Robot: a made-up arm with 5 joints.
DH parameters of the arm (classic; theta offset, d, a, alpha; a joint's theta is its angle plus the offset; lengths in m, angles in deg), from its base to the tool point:
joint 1: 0 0.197 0 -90
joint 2: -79.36 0 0.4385 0
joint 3: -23.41 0 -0.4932 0
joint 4: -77.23 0 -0.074 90
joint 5: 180 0.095 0 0
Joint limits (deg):
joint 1: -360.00..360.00
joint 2: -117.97..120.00
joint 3: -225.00..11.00
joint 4: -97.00..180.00
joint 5: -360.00..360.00
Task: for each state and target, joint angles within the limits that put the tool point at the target. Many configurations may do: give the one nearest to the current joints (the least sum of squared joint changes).
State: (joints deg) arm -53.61 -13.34 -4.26 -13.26 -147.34
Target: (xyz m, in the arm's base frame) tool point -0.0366 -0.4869 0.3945
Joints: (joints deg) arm -94.30 -17.37 -28.42 -15.49 -147.34
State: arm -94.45 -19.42 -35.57 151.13 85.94
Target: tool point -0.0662 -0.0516 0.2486
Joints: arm -142.07 -27.91 -2.02 155.63 85.94
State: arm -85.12 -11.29 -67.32 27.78 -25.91
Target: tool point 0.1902 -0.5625 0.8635
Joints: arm -71.32 -7.45 -91.31 23.34 -25.91
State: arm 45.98 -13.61 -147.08 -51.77 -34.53
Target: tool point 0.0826 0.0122 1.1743
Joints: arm 8.40 -6.37 -143.28 -46.98 -34.53
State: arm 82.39 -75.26 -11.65 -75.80 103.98
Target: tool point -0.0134 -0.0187 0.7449
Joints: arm 54.38 -72.02 -34.25 -70.96 103.98
